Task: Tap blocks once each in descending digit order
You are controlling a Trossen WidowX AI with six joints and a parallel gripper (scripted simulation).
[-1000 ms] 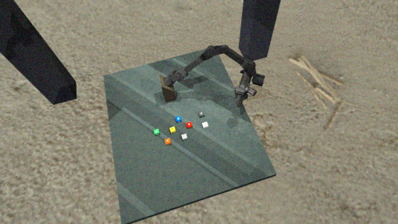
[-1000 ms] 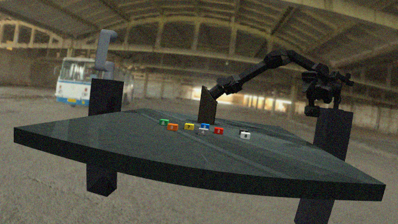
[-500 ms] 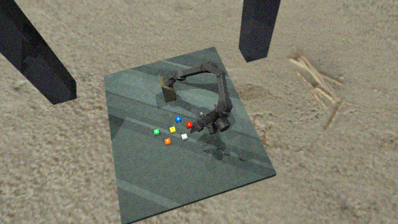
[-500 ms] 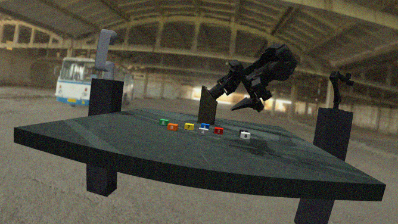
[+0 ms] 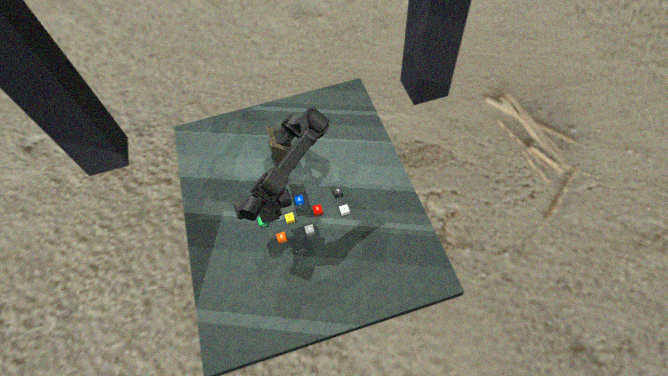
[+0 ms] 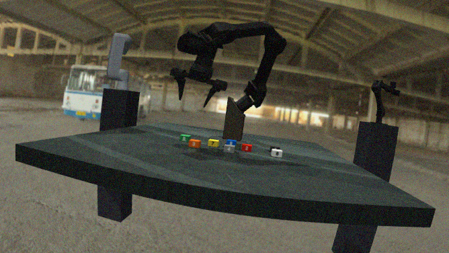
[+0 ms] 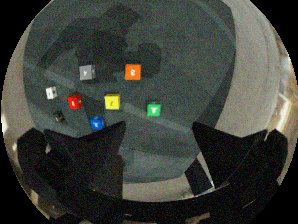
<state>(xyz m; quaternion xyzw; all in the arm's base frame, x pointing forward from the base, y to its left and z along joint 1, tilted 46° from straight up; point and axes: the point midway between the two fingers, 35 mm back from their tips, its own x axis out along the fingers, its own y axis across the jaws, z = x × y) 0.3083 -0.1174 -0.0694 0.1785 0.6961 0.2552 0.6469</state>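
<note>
The blue block lies 140 mm to the left of my gripper tip, 120 mm below it and 80 mm behind it. The rest, counted from my gripper tip: yellow block (120 mm below, 90 mm to the left, 20 mm behind); orange block (120 mm below, 50 mm ahead, 40 mm to the left); green block (120 mm below, 40 mm behind, 20 mm to the right).
</note>
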